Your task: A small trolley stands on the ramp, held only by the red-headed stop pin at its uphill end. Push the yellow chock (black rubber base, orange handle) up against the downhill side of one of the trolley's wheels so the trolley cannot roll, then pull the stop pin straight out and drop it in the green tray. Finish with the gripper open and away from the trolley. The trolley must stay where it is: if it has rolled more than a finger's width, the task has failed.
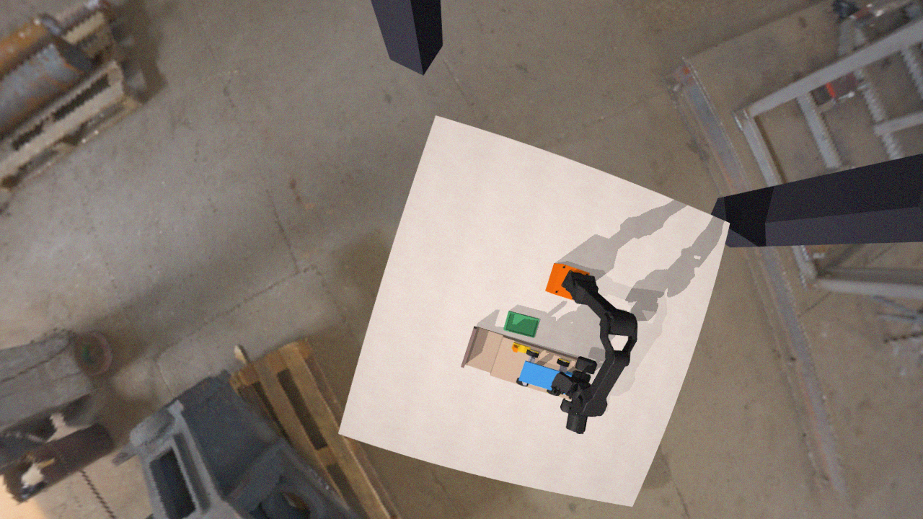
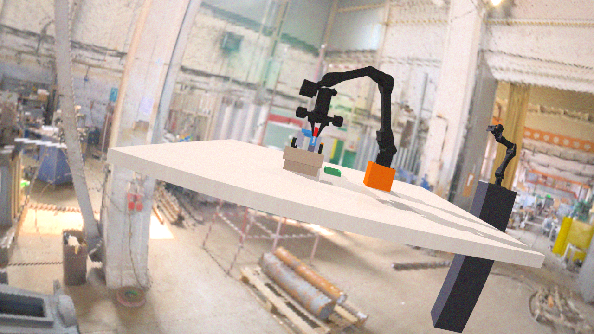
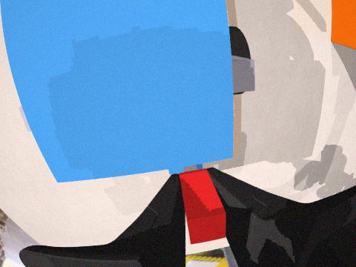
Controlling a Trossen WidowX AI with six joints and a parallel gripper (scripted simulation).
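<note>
Right now the green tray is 230 mm to the right of my gripper tip, 150 mm below it and 70 mm behind it. The rest, counted from my gripper tip: red-headed stop pin right at my gripper tip; then ramp block 110 mm to the right, 100 mm below, 40 mm ahead; then blue trolley 100 mm to the right, 40 mm below, 40 mm ahead.
</note>
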